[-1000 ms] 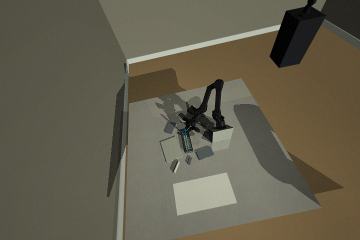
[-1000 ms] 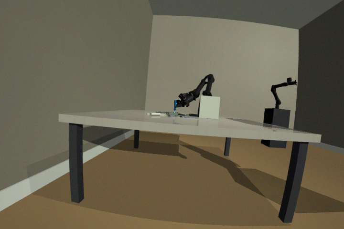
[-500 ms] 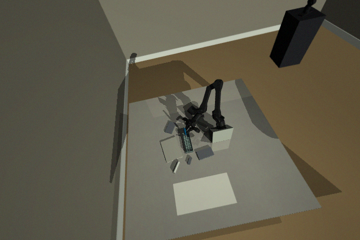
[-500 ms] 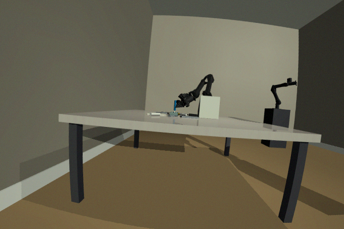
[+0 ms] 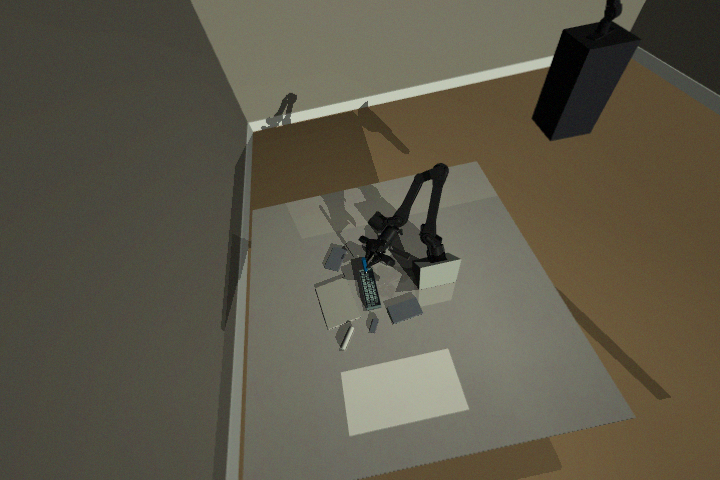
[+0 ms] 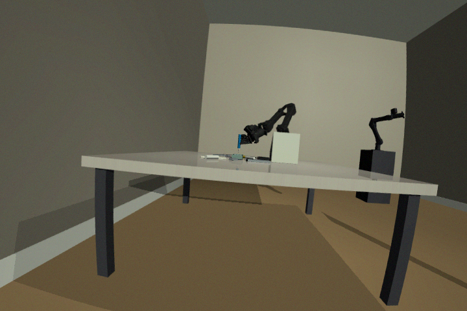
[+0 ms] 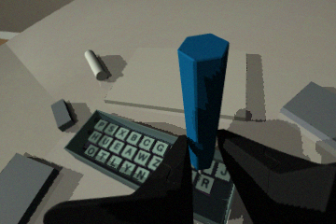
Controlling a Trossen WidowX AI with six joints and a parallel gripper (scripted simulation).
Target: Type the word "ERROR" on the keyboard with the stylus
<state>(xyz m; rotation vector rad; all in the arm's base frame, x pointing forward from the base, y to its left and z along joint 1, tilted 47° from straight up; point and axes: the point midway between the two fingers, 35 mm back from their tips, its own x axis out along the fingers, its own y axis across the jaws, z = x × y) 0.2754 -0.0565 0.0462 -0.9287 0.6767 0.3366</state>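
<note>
Now: gripper tip 130 mm past the grey block, 190 mm to the right of it and 90 mm above it. Round my gripper tip: blue stylus 20 mm below; notepad 150 mm ahead, 100 mm to the left, 90 mm below.
</note>
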